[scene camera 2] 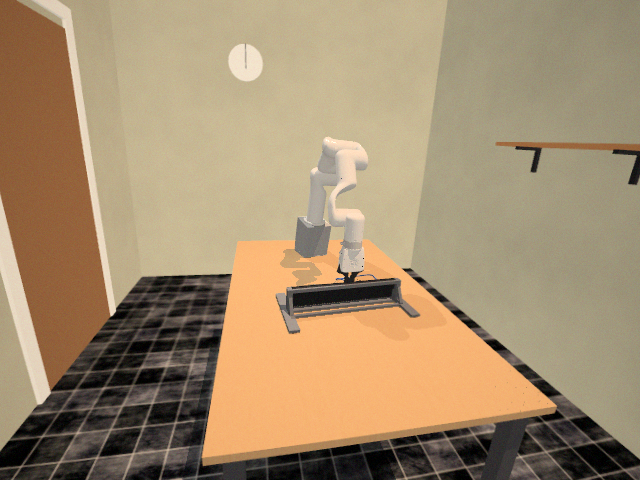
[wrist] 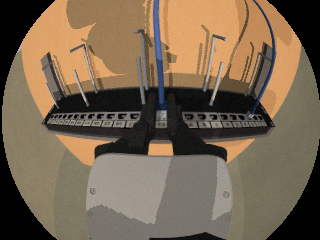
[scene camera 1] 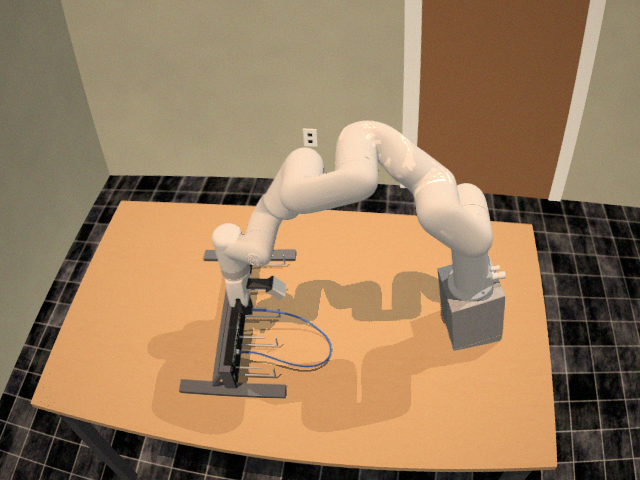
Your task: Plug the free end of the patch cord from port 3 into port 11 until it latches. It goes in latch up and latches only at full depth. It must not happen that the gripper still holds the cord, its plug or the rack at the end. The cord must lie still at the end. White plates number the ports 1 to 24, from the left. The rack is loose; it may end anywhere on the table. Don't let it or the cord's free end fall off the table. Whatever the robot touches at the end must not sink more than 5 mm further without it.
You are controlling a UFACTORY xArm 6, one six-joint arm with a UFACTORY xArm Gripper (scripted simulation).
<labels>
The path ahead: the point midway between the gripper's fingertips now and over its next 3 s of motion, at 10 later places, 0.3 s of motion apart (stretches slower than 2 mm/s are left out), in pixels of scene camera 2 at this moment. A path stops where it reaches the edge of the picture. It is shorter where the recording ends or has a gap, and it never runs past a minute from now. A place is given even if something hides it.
My gripper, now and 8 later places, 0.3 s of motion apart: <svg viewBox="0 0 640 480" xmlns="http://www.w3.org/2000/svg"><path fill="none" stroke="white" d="M348 285L348 285L348 285L348 283L349 280L349 275L350 270L350 267L350 267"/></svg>
</labels>
